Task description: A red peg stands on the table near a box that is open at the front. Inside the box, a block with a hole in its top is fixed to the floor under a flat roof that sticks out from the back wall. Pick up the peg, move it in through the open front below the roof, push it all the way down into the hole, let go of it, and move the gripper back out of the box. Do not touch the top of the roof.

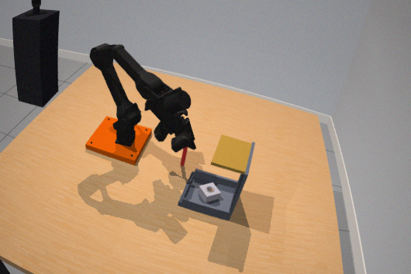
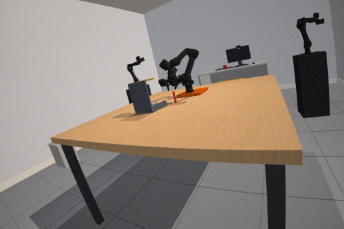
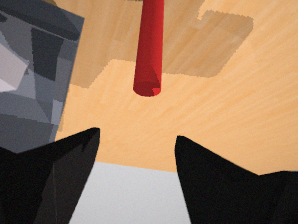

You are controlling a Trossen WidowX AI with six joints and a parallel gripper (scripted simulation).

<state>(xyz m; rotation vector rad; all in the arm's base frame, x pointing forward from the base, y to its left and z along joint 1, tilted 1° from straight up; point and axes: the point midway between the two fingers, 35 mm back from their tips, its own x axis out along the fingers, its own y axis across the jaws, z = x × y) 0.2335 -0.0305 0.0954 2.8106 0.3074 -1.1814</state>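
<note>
Now: gripper tip 60 mm above the red peg and 30 mm past it. Also, from my gripper tip: yellow roof: 140 mm to the right, 110 mm ahead, 110 mm above; back wall: 160 mm ahead, 150 mm to the right, 10 mm above.
</note>
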